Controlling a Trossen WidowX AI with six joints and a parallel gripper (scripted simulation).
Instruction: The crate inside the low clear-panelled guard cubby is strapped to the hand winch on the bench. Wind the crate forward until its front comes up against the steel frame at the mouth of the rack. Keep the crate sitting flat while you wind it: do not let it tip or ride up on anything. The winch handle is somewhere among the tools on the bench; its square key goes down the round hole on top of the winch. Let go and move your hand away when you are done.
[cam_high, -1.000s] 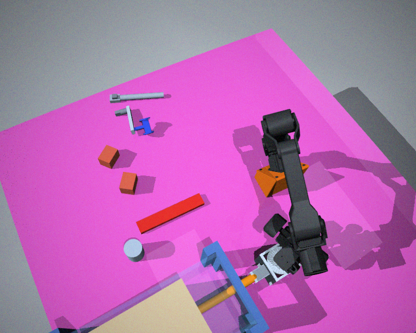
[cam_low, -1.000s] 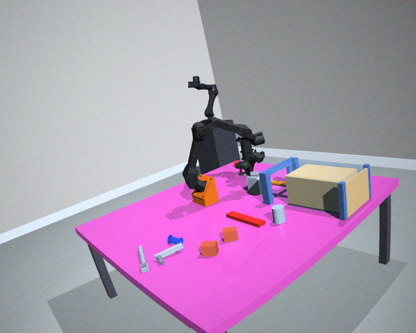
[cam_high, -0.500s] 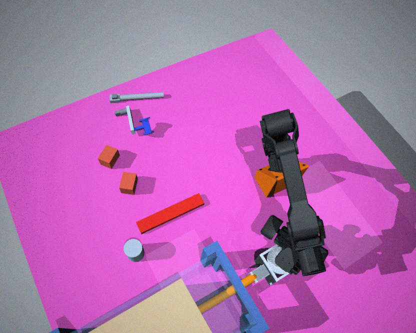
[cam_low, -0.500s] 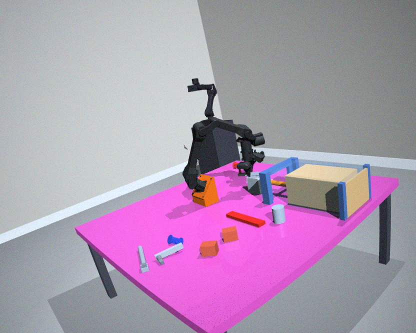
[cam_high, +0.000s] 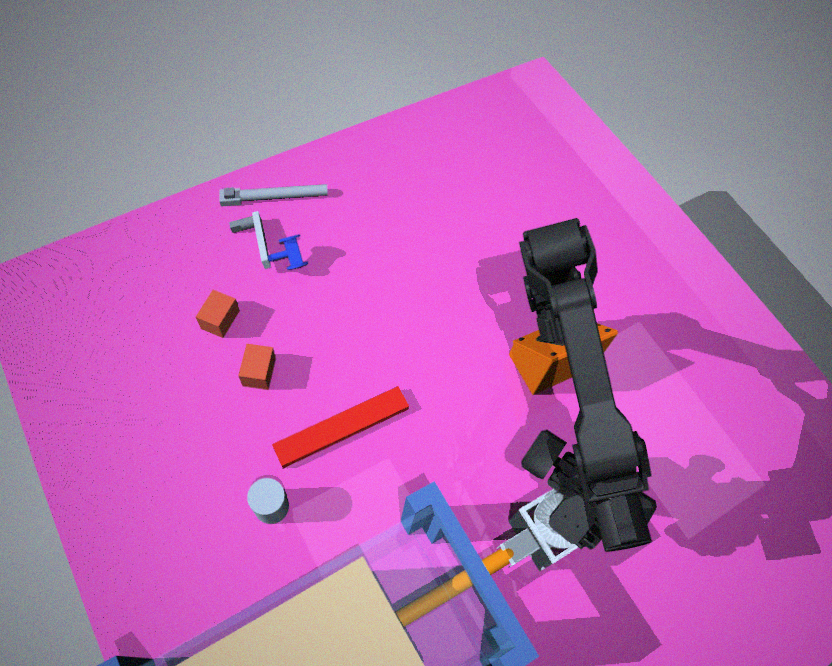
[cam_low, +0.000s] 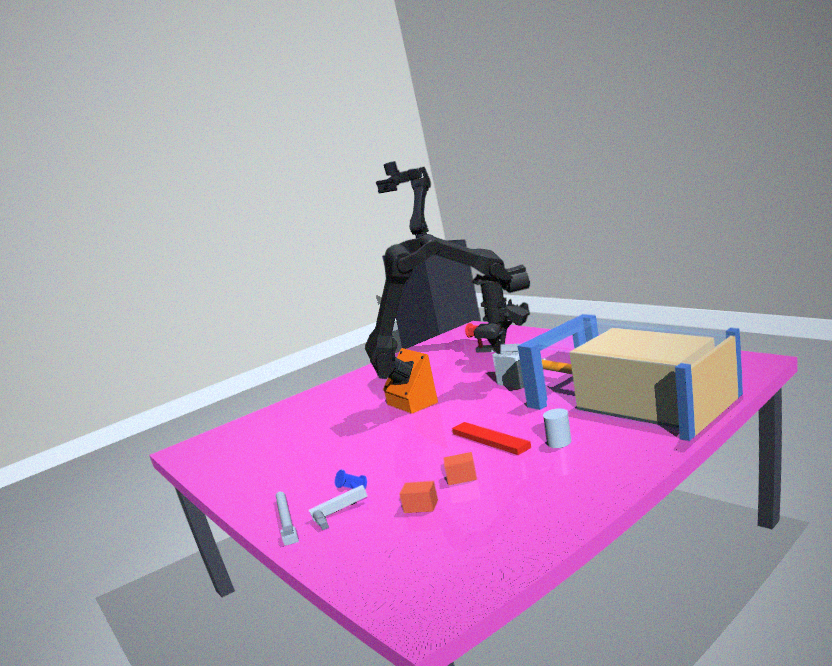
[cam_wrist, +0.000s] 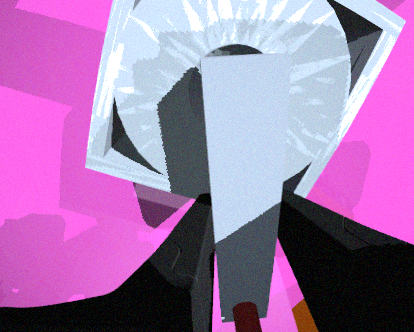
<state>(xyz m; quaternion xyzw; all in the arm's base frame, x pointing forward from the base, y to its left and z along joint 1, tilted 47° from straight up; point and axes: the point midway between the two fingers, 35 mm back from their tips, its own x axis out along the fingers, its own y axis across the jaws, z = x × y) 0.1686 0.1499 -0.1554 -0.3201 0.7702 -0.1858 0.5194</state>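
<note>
Now: gripper tip 20 mm below the winch handle, 20 mm past it and 10 mm to the left of it. Also, from my gripper tip: red knob: 50 mm behind, 50 mm above, 20 mm to the right; blue steel frame: 200 mm ahead, 20 mm above; grey winch: 60 mm below, 30 mm ahead, 10 mm to the left.
</note>
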